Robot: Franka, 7 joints.
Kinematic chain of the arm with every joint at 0, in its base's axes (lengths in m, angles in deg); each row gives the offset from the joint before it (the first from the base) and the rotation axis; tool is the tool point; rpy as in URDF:
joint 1: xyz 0 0 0.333 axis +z
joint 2: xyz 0 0 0 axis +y
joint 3: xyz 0 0 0.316 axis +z
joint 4: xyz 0.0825 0 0 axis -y
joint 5: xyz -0.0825 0 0.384 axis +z
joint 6: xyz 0 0 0 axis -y
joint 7: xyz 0.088 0 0 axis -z
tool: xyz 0 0 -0.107 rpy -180 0 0
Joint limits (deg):
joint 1: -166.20..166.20
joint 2: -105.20..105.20
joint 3: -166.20..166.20
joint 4: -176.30..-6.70
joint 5: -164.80..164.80
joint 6: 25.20..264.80
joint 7: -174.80..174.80
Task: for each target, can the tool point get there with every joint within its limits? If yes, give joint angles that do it. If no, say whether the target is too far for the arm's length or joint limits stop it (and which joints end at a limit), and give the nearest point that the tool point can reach.
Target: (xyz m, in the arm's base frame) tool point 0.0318 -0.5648 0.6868
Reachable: yes | joints -32.03 14.84 -76.80 -97.00 -55.76 223.04 -82.50
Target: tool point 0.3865 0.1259 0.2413
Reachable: yes | joints -3.12 -1.80 20.40 -151.22 -115.51 143.56 -113.53
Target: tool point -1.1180 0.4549 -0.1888
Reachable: no: too far | nearest point -0.7294 0.2968 -0.0074 | short by 0.457 m
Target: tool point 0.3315 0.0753 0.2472
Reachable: yes | joints 96.34 38.60 -59.72 -145.22 -50.49 73.67 -58.69
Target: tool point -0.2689 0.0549 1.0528
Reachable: yes | joints -100.65 -31.74 -39.28 -50.82 15.17 96.94 73.78
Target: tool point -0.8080 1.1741 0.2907
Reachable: no: too far | nearest point -0.4861 0.7064 0.3076 | short by 0.568 m
